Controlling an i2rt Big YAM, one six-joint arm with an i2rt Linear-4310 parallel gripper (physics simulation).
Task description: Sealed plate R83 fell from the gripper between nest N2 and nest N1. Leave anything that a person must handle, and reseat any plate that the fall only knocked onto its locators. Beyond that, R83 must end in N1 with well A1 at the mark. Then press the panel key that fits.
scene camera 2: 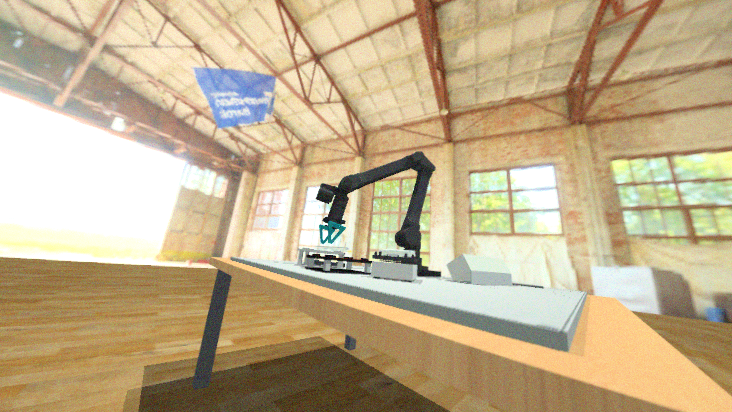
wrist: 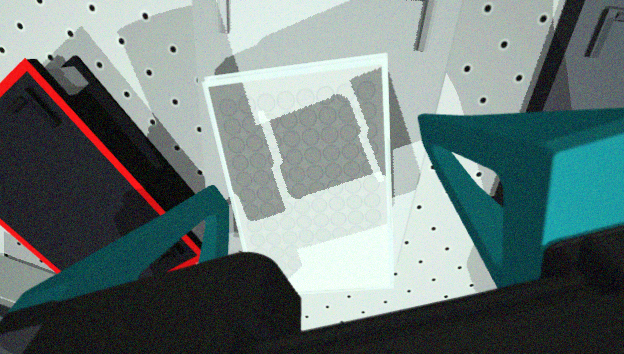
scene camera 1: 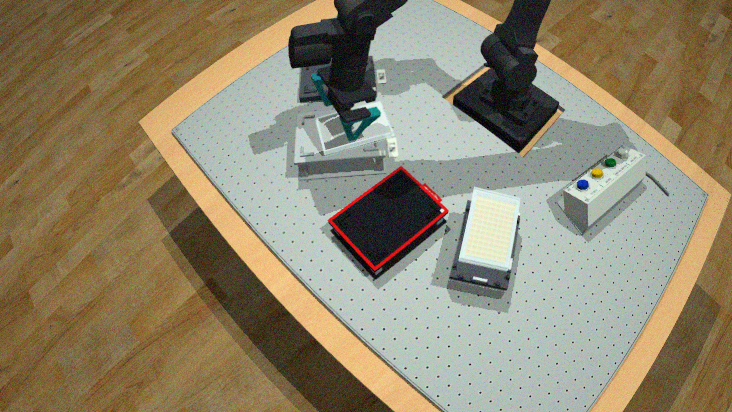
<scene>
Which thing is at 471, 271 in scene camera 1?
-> A dark station.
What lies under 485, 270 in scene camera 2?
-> A white control box.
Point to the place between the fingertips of my gripper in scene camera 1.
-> At 340, 121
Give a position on a black plate with red outline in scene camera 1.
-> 391, 216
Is my gripper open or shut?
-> Open.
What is my gripper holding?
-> Nothing.
</scene>
